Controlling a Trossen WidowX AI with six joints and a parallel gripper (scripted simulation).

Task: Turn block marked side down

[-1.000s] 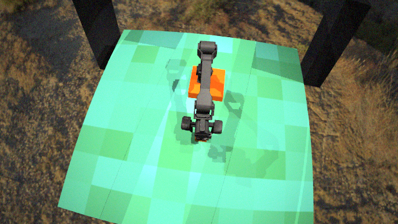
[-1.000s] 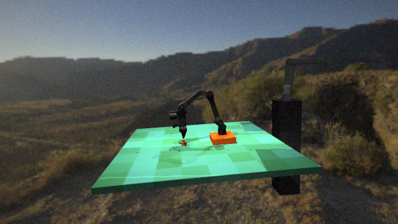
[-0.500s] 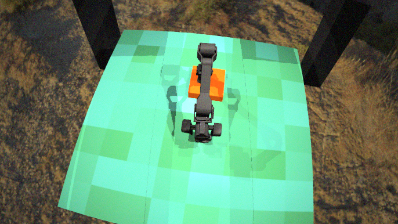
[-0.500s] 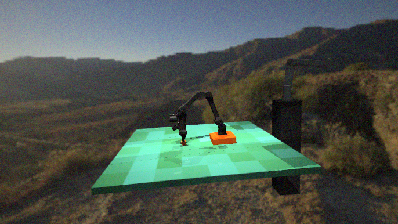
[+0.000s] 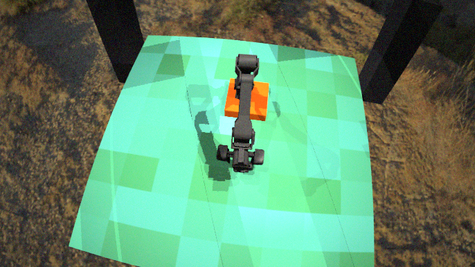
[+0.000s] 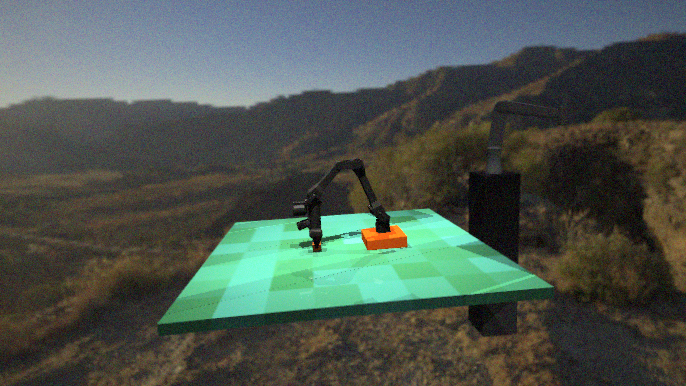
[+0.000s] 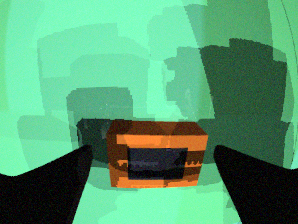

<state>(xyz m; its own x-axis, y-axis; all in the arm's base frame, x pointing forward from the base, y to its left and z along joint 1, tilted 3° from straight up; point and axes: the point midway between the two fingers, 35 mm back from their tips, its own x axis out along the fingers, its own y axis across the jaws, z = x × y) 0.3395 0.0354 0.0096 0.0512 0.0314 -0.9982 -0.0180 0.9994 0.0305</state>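
Right now my gripper tip is right at the orange block.
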